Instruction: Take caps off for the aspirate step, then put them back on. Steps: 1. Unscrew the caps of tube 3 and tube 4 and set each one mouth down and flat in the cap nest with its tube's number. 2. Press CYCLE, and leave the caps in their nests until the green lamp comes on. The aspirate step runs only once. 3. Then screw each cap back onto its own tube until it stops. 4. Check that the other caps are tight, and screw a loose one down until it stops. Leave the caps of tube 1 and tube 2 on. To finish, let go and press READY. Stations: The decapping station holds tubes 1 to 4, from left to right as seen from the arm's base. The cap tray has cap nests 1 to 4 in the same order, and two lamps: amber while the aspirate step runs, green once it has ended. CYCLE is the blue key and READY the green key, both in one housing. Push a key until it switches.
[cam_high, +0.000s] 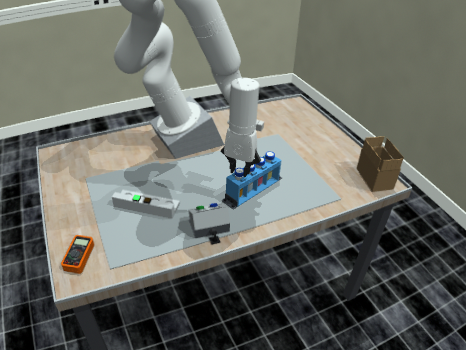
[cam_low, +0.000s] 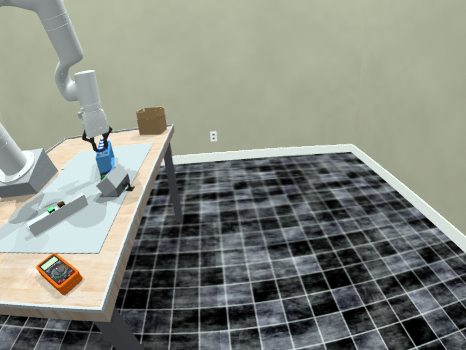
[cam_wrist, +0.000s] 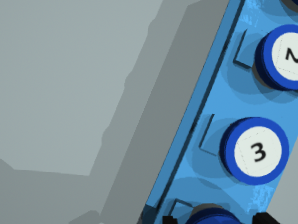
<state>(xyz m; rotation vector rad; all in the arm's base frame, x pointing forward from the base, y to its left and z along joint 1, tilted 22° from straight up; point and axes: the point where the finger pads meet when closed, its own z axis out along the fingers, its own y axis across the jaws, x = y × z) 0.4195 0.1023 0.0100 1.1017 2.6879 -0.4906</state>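
Right now the blue-and-white cap is 2 cm below my hand. The rest, counted from my hand: green key 7 cm ahead, 16 cm to the right, 7 cm below; then blue key 7 cm ahead, 12 cm to the right, 7 cm below; then key housing 9 cm ahead, 14 cm to the right, 8 cm below.
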